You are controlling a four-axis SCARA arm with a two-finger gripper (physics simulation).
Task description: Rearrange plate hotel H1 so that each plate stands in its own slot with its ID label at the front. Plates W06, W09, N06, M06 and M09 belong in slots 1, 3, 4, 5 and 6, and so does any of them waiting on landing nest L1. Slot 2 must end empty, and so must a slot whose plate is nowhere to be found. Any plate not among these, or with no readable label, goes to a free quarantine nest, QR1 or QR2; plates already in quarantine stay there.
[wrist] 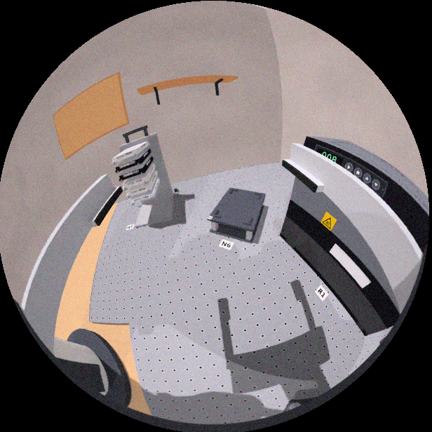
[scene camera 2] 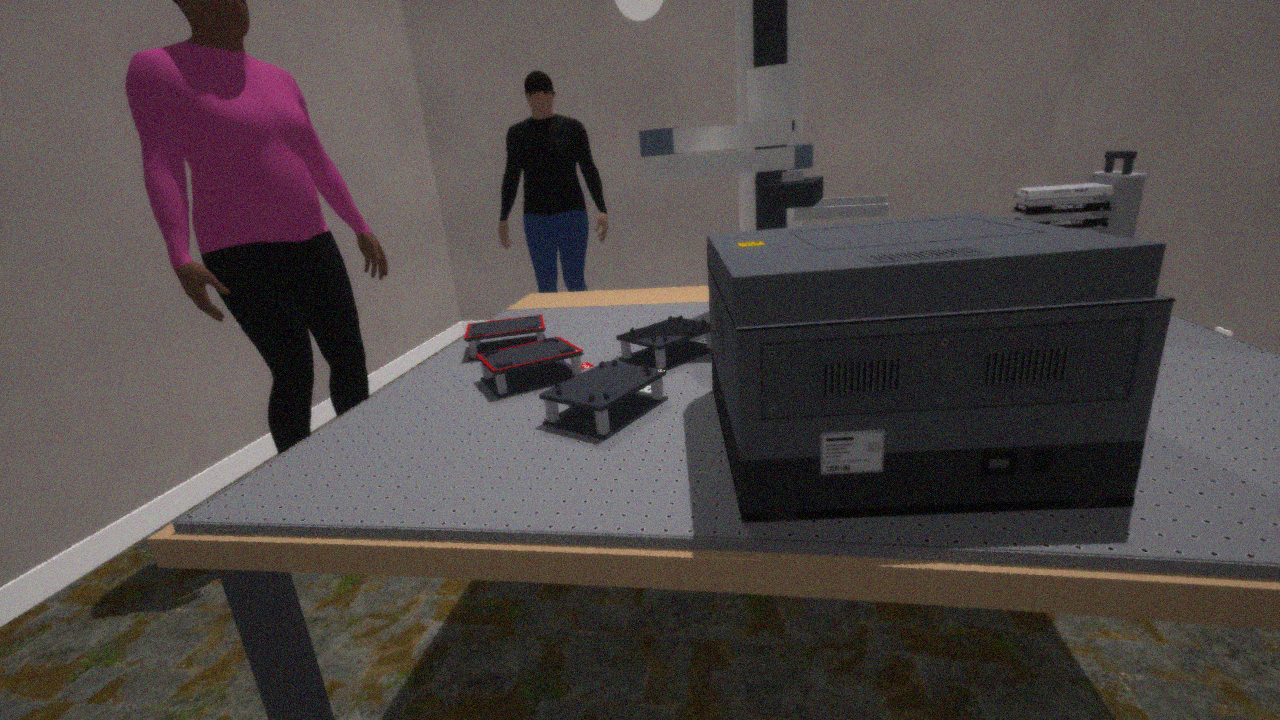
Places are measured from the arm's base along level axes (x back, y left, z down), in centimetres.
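Where they show: gripper, fingertip midpoint: [scene camera 2: 887, 204].
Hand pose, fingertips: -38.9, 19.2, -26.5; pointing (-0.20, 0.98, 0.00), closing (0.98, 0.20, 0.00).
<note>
Each offset is from my fingertips to the top centre of the thing, as dx, dy, dz. "spot": to the spot under its first point.
Plate hotel H1 [scene camera 2: 1129, 204] [wrist: 163, 187] stands at the left back in the wrist view, its grey side panel and top handle showing. Several plates {+14.4, +33.5, +0.6} [scene camera 2: 1065, 192] [wrist: 132, 153] are stacked in it: a white one on top, black ones below it, and white ones lower down. Their ID labels are too small to read and the slot numbers cannot be told. My gripper [scene camera 2: 841, 210] [wrist: 196, 160] is open and empty, its fingers wide apart, above the table and short of the hotel. Two red-rimmed nests {spot: -18.9, -63.5, +20.2} [scene camera 2: 529, 354] {spot: +0.2, -76.2, +20.2} [scene camera 2: 503, 327] show bare tops in the scene view; landing nest L1's label cannot be read there.
A dark nest [wrist: 240, 207] labelled N6 stands right of the hotel with a bare top. The big grey device {-40.5, -9.0, -0.2} [scene camera 2: 930, 358] [wrist: 345, 220] stands at the right in the wrist view, near label R1. Two dark nests {spot: -34.8, -45.8, +20.2} [scene camera 2: 604, 385] {spot: -7.3, -40.4, +20.2} [scene camera 2: 664, 332] stand beside it. Two people stand beyond the table.
</note>
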